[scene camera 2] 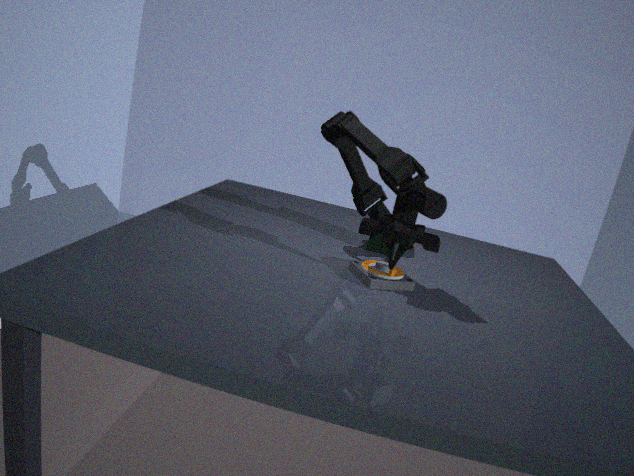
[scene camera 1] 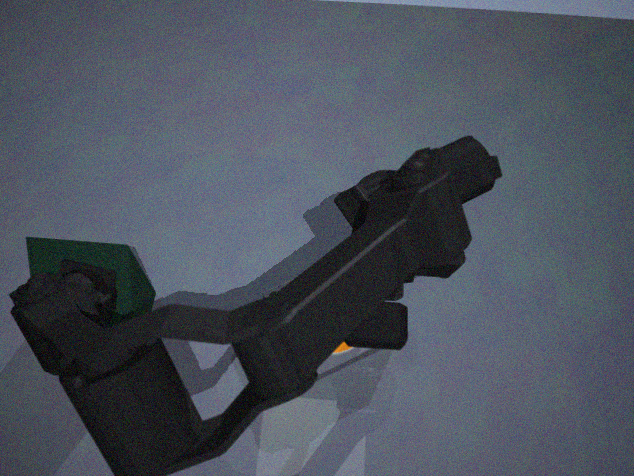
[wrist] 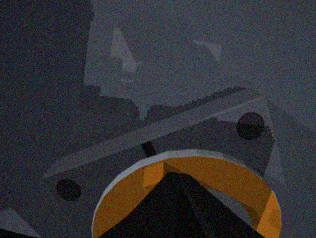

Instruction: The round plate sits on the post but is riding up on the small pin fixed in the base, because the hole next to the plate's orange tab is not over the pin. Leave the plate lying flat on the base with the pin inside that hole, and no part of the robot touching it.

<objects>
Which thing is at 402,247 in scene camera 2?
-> My gripper.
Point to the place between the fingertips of my gripper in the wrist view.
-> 175,183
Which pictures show my gripper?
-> Scene camera 2, scene camera 1 and the wrist view: all of them.
</objects>
